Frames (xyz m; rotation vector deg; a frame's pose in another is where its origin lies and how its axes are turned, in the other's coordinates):
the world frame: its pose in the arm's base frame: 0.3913 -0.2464 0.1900 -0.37 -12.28 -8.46
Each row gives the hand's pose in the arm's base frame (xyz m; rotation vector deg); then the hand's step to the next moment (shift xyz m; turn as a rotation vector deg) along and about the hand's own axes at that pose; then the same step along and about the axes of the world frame.
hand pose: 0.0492 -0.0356 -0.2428 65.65 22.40 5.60
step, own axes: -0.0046 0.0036 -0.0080 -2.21 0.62 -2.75
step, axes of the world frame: -0.0071 0.0061 0.0031 -3.11 1.59 0.81
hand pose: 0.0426 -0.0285 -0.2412 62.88 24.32 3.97
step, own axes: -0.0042 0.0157 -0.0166 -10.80 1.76 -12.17
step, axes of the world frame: -0.0084 0.0190 0.0104 -14.82 6.14 3.25
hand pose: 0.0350 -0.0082 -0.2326 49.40 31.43 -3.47
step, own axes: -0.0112 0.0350 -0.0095 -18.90 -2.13 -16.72
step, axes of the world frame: -0.0030 0.0274 0.0261 -24.64 4.11 4.17
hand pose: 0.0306 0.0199 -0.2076 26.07 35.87 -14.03
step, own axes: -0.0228 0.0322 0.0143 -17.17 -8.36 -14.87
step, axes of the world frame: 0.0047 0.0234 0.0345 -23.99 -2.30 2.23
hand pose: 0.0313 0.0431 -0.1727 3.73 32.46 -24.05
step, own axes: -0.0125 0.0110 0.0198 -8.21 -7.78 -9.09
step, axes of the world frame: 0.0080 0.0120 0.0215 -13.78 -4.56 0.10
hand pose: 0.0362 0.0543 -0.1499 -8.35 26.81 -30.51
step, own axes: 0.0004 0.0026 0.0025 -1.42 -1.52 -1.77
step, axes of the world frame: 0.0026 0.0024 0.0009 -2.55 -0.96 -0.08
